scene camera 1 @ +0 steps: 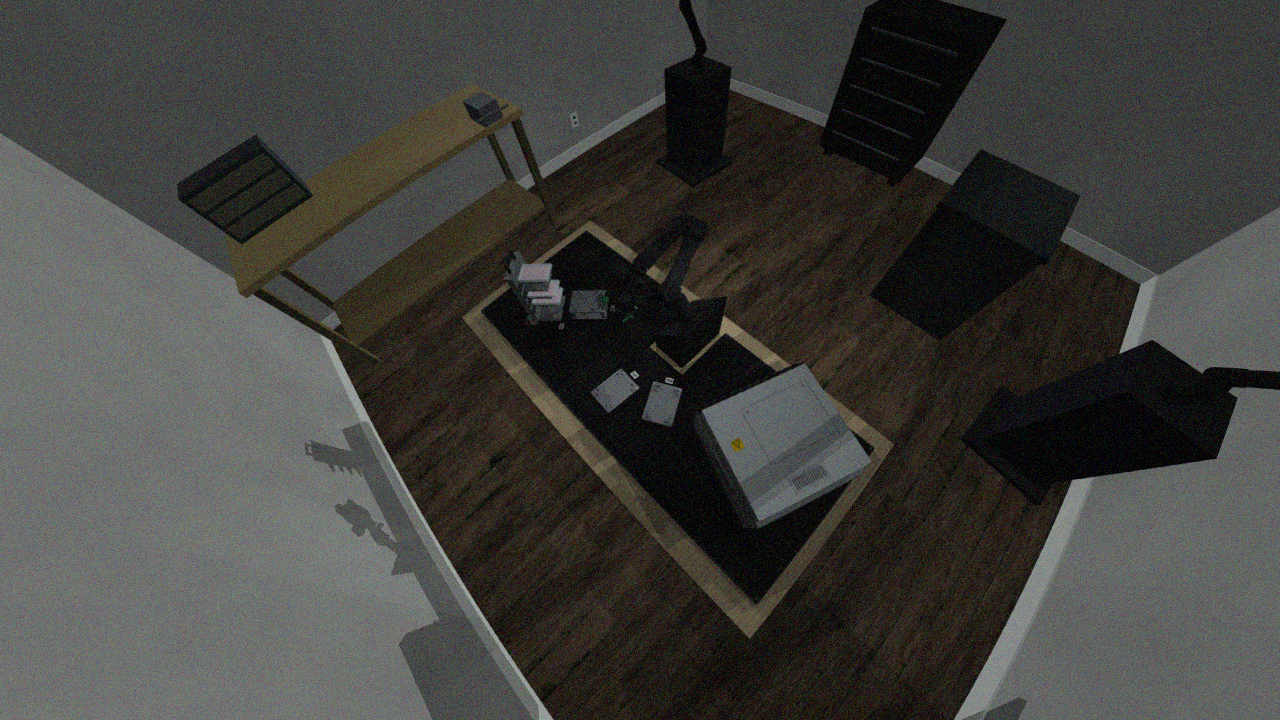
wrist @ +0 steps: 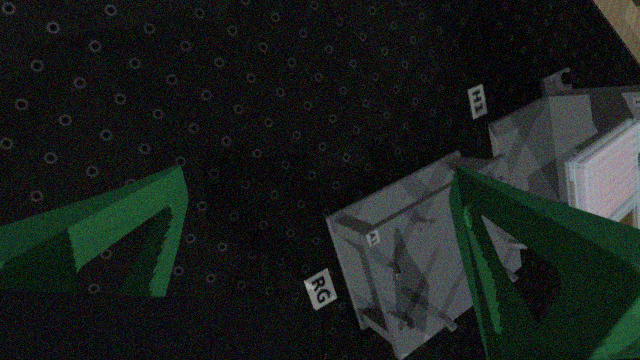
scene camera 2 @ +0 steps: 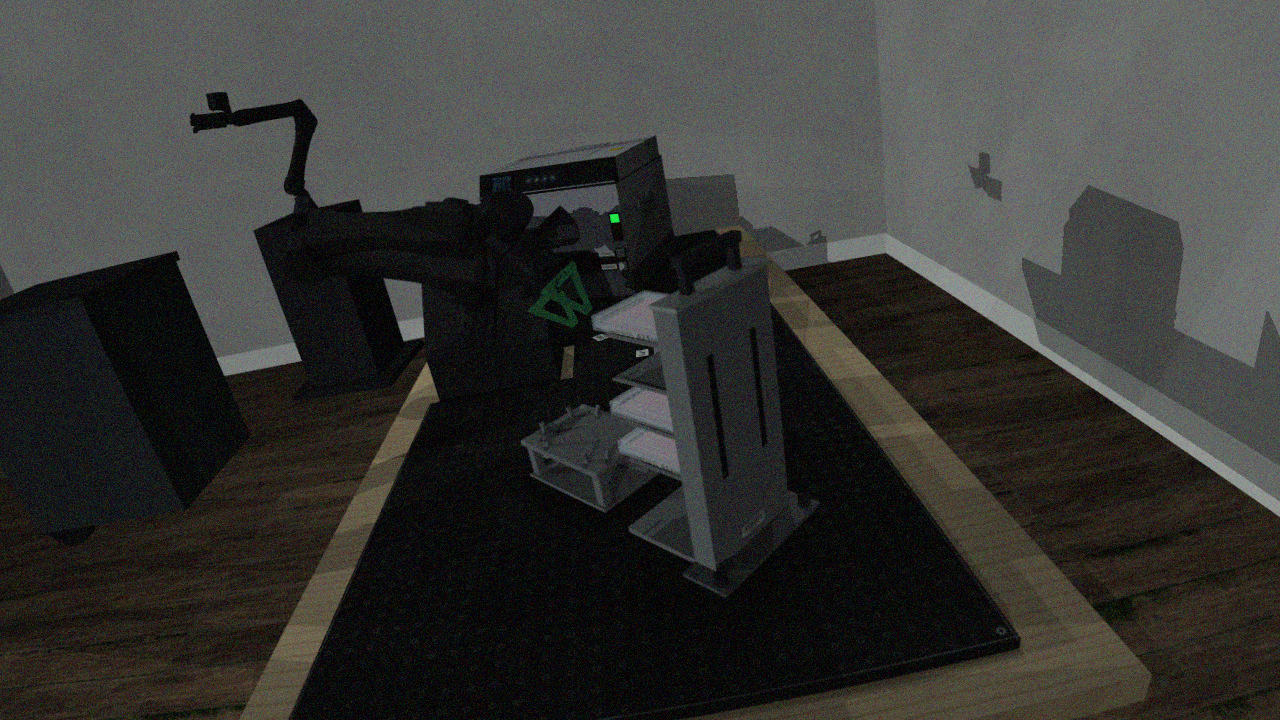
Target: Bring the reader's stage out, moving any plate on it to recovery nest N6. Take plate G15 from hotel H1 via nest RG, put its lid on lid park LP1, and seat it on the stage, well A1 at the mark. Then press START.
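Pixels of known places: gripper, fingertip midpoint: [scene camera 1: 612,315] [wrist: 318,181] [scene camera 2: 582,318]; arm's base, link origin: [scene camera 1: 688,315] [scene camera 2: 478,298].
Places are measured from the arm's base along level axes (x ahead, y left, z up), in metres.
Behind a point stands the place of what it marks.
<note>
My gripper [scene camera 1: 615,308] @(x 0.225, y -0.201, z -0.001 m) [scene camera 2: 565,295] [wrist: 318,181] @(x 0.225, y -0.201, z -0.001 m) has green fingers, wide open and empty, above the mat near nest RG. Nest RG [scene camera 1: 588,304] @(x 0.246, y -0.387, z -0.098 m) [scene camera 2: 565,437] @(x 0.203, y -0.400, z -0.098 m) [wrist: 440,255] @(x 0.229, y -0.385, z -0.098 m) is a raised clear stand with no plate; its A1 tag is at one corner. Hotel H1 [scene camera 2: 725,402] @(x 0.423, y -0.603, z 0.031 m) [wrist: 525,131] @(x 0.404, y -0.498, z -0.150 m) stands beside it and holds pinkish plates at several levels; one plate [scene camera 2: 646,407] @(x 0.337, y -0.539, z 0.004 m) is in the middle and another plate [wrist: 605,175] @(x 0.359, y -0.493, z -0.049 m) shows at the right of the wrist view. Which is G15 cannot be read. The reader [scene camera 1: 778,429] @(x 0.147, y 0.533, z 0.175 m) [scene camera 2: 642,201] @(x 0.310, y 0.476, z 0.041 m) shows a green light. Its stage and START button are not clear.
Two flat grey nests or parks [scene camera 1: 614,389] @(x 0.394, y -0.003, z -0.149 m) [scene camera 1: 662,402] @(x 0.281, y 0.167, z -0.147 m) lie between the hotel and the reader; their labels are unreadable. The black mat [scene camera 1: 572,353] @(x 0.434, y -0.264, z -0.158 m) has a wooden border [scene camera 1: 617,479] @(x 0.599, y 0.283, z -0.171 m). A dark cabinet [scene camera 2: 80,402] stands beyond the table. A wooden bench [scene camera 1: 358,192] stands near the wall.
</note>
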